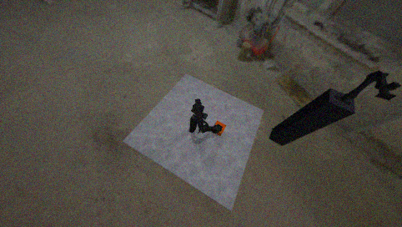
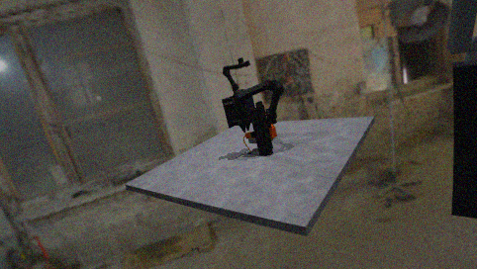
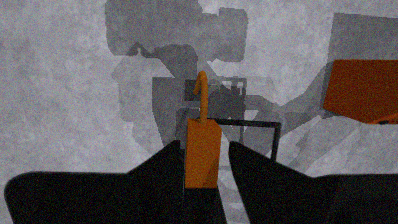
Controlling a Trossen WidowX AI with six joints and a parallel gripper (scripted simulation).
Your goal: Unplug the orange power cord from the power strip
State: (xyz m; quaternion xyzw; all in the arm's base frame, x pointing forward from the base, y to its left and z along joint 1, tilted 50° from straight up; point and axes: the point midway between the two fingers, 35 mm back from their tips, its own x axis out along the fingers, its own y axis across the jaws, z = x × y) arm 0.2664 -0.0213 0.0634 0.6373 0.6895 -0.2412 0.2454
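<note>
The orange plug is 3 cm to the left of my gripper tip and 1 cm below it.
</note>
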